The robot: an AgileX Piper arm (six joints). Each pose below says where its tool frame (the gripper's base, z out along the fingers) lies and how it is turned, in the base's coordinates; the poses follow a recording.
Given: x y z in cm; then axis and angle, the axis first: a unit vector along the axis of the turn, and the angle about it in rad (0 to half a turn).
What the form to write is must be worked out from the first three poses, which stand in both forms.
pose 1, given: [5.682, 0.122, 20.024, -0.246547, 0.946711, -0.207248, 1.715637]
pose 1, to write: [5.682, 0.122, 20.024, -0.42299, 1.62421, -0.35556]
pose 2, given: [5.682, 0.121, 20.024, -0.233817, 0.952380, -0.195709, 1.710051]
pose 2, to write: [5.682, 0.121, 20.024, -0.39984, 1.62862, -0.33467]
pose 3, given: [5.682, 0.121, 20.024, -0.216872, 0.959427, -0.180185, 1.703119]
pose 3, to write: [5.682, 0.121, 20.024, -0.36936, 1.63402, -0.30688]
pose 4, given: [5.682, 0.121, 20.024, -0.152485, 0.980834, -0.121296, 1.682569]
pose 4, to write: [5.682, 0.121, 20.024, -0.25657, 1.65032, -0.20409]
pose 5, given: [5.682, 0.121, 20.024, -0.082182, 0.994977, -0.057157, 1.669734]
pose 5, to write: [5.682, 0.121, 20.024, -0.13722, 1.66135, -0.09544]
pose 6, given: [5.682, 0.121, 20.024, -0.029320, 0.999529, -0.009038, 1.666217]
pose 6, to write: [5.682, 0.121, 20.024, -0.04885, 1.66543, -0.01506]
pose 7, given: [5.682, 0.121, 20.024, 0.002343, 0.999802, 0.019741, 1.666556]
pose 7, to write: [5.682, 0.121, 20.024, 0.00390, 1.66623, 0.03290]
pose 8, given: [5.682, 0.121, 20.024, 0.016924, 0.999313, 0.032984, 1.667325]
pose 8, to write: [5.682, 0.121, 20.024, 0.02822, 1.66618, 0.05500]
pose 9, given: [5.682, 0.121, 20.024, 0.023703, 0.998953, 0.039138, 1.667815]
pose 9, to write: [5.682, 0.121, 20.024, 0.03953, 1.66607, 0.06527]
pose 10, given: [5.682, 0.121, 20.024, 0.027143, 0.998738, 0.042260, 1.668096]
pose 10, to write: [5.682, 0.121, 20.024, 0.04528, 1.66599, 0.07049]
